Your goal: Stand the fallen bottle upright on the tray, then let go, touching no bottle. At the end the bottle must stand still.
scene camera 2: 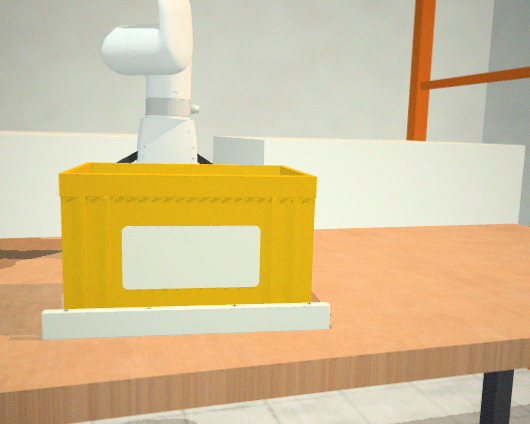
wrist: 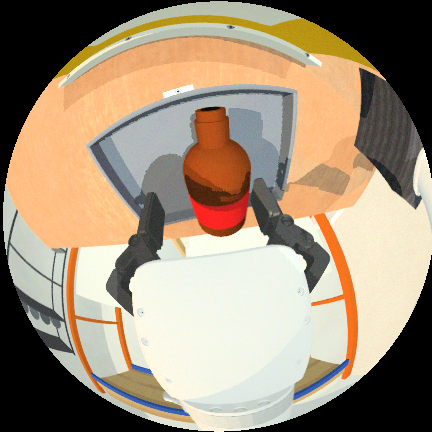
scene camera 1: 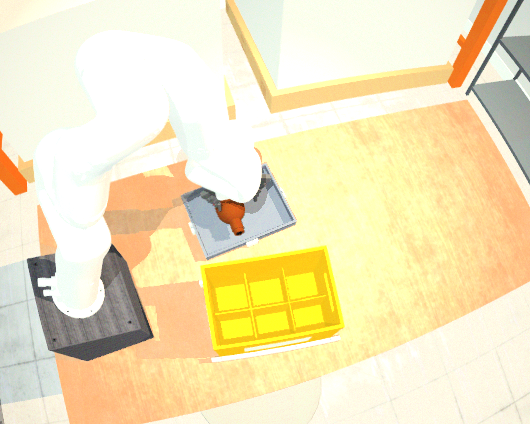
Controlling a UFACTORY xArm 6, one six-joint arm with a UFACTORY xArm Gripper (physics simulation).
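Pixels of known places: gripper, fingertip midpoint: [wrist: 205, 194]; arm's base, origin of the base link: [scene camera 1: 77, 291].
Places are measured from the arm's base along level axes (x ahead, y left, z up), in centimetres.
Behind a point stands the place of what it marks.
Observation:
The orange-brown bottle [scene camera 1: 230, 212] {x 38.1, y 17.3, z -11.4 cm} [wrist: 216, 165] {x 38.9, y 17.2, z -11.5 cm} with a red band lies on its side on the grey tray [scene camera 1: 275, 212] {x 50.0, y 18.0, z -17.9 cm} [wrist: 150, 135] {x 45.9, y 16.0, z -18.0 cm}. Its neck points toward the yellow crate. My gripper [scene camera 1: 237, 202] {x 40.0, y 19.5, z -10.4 cm} [wrist: 205, 194] {x 40.0, y 19.5, z -10.4 cm} is open and empty. In the wrist view its fingers stand on either side of the bottle's red-banded lower part, with a wider gap at the left finger than at the right one. The arm hides the bottle's base in scene camera 1. The crate hides the tray, the bottle and the fingertips in scene camera 2.
A yellow crate [scene camera 1: 272, 302] {x 43.7, y -5.7, z -17.7 cm} [scene camera 2: 187, 210] {x 41.3, y -17.4, z -4.8 cm} with open compartments stands beside the tray, with a white strip [scene camera 1: 275, 350] {x 41.5, y -18.2, z -15.5 cm} [scene camera 2: 186, 321] {x 41.2, y -18.6, z -16.9 cm} along its outer side. The dark base block [scene camera 1: 100, 325] {x 4.3, y -8.1, z -1.2 cm} carries the arm. Small white blocks [scene camera 1: 252, 242] {x 42.2, y 10.6, z -17.0 cm} [wrist: 178, 91] {x 42.2, y 10.8, z -16.9 cm} sit at the tray's edges.

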